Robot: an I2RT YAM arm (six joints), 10 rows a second.
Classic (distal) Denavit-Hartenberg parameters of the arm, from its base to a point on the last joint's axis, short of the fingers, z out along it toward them. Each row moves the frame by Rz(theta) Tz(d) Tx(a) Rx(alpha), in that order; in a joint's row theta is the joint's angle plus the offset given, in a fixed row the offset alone. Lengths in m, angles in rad.
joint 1: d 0.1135  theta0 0  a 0.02  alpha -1.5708
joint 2: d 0  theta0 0  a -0.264  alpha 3.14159
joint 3: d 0  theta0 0.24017  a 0.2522  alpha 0
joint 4: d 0  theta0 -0.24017  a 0.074  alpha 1.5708
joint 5: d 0  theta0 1.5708  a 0  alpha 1.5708
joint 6: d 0.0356  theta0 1.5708  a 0  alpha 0
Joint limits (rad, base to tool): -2.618..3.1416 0..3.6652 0..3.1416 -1.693..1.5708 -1.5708..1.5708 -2.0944..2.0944
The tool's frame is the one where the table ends.
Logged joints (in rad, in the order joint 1, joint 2, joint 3, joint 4, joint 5, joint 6), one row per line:
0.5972 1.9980 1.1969 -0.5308 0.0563 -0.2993
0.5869 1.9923 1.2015 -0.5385 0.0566 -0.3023
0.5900 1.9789 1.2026 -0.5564 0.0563 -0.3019
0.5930 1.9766 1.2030 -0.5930 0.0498 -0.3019
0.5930 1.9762 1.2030 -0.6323 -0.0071 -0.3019
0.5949 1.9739 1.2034 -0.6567 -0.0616 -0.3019
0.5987 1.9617 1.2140 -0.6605 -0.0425 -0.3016
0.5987 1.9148 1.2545 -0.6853 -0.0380 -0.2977
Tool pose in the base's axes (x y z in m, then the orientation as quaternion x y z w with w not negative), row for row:
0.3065 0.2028 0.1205 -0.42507 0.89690 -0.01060 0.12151
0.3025 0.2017 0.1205 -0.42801 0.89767 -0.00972 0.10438
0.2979 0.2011 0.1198 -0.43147 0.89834 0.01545 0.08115
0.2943 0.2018 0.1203 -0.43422 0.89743 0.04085 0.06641
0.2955 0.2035 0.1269 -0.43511 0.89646 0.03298 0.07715
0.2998 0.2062 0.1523 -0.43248 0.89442 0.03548 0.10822
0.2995 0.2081 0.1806 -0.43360 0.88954 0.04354 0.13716
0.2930 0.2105 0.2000 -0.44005 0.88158 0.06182 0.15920
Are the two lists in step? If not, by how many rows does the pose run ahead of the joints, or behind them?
The pose runs 2 rows ahead of the joints: the pose in row i belongs to the joints in row i + 2.
